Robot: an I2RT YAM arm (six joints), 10 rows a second.
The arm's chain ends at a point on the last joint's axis. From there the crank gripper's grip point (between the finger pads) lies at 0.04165 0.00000 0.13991 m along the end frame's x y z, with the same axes.
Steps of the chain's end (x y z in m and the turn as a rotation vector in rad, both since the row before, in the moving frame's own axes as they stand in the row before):
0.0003, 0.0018, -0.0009, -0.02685, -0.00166, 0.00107
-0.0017, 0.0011, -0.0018, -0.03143, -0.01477, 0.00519
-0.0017, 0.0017, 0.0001, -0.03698, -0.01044, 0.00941
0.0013, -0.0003, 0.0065, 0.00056, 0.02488, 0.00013
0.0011, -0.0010, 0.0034, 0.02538, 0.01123, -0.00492
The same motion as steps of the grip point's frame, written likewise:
0.0001, 0.0056, -0.0009, -0.02685, -0.00166, 0.00107
-0.0038, 0.0057, -0.0013, -0.03143, -0.01477, 0.00519
-0.0032, 0.0073, 0.0004, -0.03698, -0.01044, 0.00941
0.0048, -0.0004, 0.0054, 0.00056, 0.02488, 0.00013
0.0027, -0.0048, 0.0029, 0.02538, 0.01123, -0.00492

